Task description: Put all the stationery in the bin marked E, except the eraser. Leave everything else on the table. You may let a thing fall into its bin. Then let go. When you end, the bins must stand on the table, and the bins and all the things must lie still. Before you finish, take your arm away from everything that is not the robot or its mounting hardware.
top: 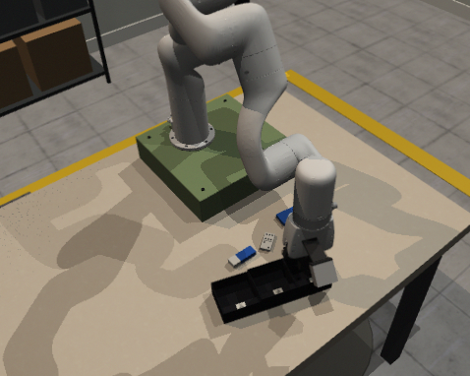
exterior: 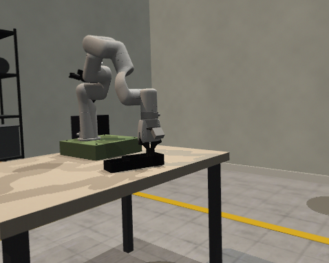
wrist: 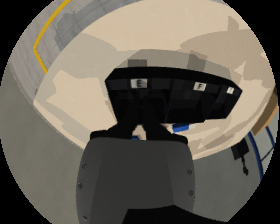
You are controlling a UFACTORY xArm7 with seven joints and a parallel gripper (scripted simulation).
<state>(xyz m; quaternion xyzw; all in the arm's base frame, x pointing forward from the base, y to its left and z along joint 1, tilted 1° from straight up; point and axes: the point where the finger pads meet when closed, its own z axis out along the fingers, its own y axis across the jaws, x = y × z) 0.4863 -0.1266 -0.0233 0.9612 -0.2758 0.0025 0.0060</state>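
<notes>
The blue block is 140 mm behind my hand, 120 mm to the left of it and 50 mm below it. Round my hand: black bin: 80 mm to the right, 30 mm below, 30 mm behind; then grey nut: 100 mm to the left, 80 mm behind, 50 mm below; then white domino: 130 mm behind, 50 mm below, 20 mm to the left.
</notes>
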